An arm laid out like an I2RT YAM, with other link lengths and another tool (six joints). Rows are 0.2 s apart.
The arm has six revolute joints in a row. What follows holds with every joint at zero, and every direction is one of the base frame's.
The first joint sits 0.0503 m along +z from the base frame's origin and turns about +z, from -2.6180 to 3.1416 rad.
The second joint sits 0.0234 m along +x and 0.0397 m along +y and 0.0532 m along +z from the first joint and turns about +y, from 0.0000 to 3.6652 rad.
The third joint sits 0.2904 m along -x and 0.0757 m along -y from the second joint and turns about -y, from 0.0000 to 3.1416 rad.
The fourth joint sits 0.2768 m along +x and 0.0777 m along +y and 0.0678 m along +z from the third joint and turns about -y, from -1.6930 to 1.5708 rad.
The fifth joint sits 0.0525 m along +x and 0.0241 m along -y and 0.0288 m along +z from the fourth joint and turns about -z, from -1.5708 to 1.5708 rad.
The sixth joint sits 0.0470 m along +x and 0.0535 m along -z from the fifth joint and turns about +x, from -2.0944 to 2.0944 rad.
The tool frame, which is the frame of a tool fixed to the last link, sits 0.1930 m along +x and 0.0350 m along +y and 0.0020 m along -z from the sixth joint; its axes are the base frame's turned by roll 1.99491, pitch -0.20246 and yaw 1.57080 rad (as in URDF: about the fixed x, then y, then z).
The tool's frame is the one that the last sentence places.
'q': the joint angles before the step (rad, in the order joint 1, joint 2, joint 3, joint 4, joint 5, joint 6). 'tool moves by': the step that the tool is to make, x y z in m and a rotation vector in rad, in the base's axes. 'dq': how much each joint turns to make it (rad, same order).
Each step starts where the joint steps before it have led.
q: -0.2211 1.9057 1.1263 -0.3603 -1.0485 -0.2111
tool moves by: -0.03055 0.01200 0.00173 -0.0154 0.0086 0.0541
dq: 0.0153 -0.0553 -0.0530 -0.0809 0.0008 -0.0848
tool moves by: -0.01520 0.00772 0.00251 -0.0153 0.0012 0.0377
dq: 0.0156 -0.0268 -0.0123 -0.0571 0.0072 -0.0514
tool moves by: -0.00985 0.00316 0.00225 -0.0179 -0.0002 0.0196
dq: 0.0080 -0.0251 -0.0083 -0.0405 0.0134 -0.0317
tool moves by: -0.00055 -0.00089 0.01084 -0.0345 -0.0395 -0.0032
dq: 0.0054 -0.0527 -0.0001 -0.0076 0.0282 0.0000
